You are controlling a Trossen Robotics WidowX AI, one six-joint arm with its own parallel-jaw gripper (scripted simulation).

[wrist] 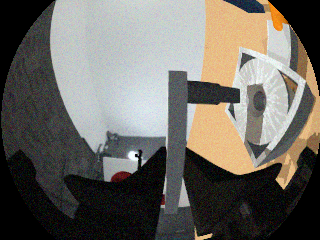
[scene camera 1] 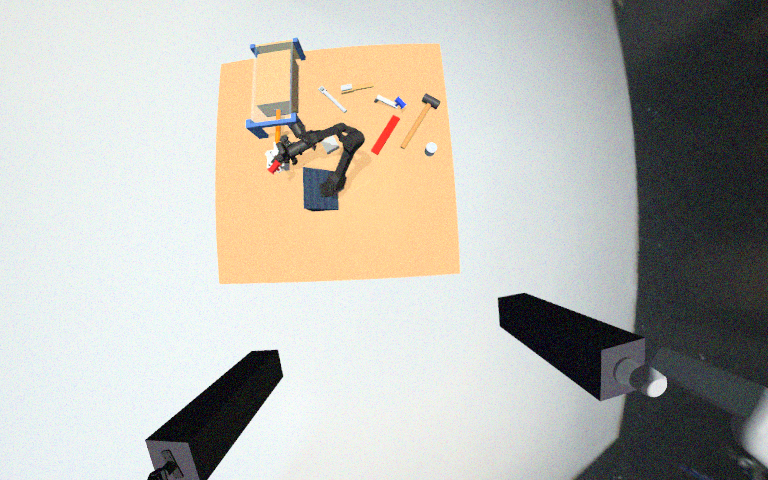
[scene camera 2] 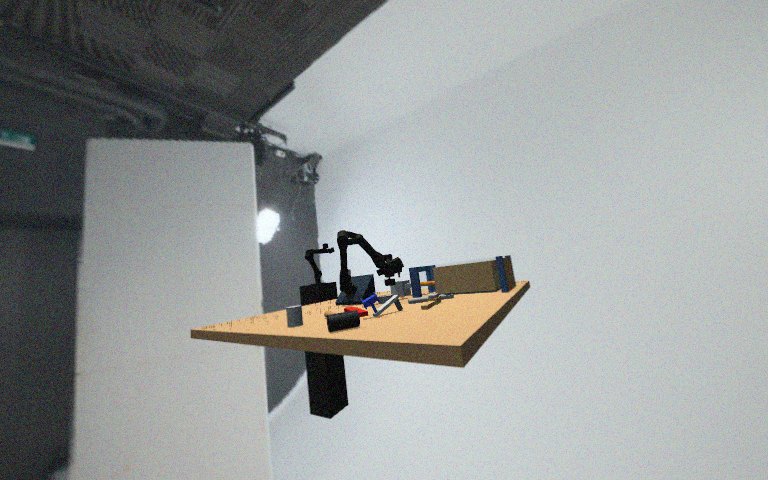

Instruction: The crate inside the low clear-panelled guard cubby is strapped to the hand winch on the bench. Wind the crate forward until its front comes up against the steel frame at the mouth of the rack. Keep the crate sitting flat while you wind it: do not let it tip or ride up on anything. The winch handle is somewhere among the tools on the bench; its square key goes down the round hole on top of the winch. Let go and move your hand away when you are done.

Labels:
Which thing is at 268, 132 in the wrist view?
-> A winch.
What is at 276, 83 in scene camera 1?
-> A clear-panelled cubby.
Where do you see a clear-panelled cubby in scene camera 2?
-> At 495, 274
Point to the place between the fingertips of my gripper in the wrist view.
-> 172, 151

